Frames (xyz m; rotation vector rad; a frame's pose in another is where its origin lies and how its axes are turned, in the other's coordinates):
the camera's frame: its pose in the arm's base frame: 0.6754 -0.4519 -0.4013 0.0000 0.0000 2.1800
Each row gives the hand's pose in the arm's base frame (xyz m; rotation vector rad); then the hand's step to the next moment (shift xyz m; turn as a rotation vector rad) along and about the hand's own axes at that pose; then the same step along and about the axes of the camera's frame.
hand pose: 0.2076 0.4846 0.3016 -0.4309 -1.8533 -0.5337
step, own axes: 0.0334 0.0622 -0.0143 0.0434 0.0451 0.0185
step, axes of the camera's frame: 0.0179 -0.0532 0.0452 0.0431 -0.0245 0.0424
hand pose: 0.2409 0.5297 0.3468 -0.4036 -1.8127 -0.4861
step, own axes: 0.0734 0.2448 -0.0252 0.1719 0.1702 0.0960
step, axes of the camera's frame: 0.0920 -0.2146 0.1070 0.1876 -0.0808 0.1613
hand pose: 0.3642 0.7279 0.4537 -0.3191 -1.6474 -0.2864
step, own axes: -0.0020 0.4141 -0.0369 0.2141 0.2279 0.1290
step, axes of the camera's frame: 0.1962 -0.3665 0.0010 0.2502 -0.1088 0.1999
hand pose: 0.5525 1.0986 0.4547 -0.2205 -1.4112 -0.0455
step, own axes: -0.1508 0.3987 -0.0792 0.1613 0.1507 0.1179
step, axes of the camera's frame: 0.2288 -0.3029 -0.2095 0.1882 -0.0530 0.1562
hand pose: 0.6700 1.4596 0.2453 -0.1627 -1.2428 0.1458
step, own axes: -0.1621 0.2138 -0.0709 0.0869 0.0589 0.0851
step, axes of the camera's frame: 0.1362 -0.1090 -0.2158 0.0957 -0.0002 0.0954
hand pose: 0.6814 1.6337 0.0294 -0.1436 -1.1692 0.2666
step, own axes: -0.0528 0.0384 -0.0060 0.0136 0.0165 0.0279
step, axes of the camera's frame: 0.0289 0.0027 -0.0588 0.0286 0.0080 0.0188
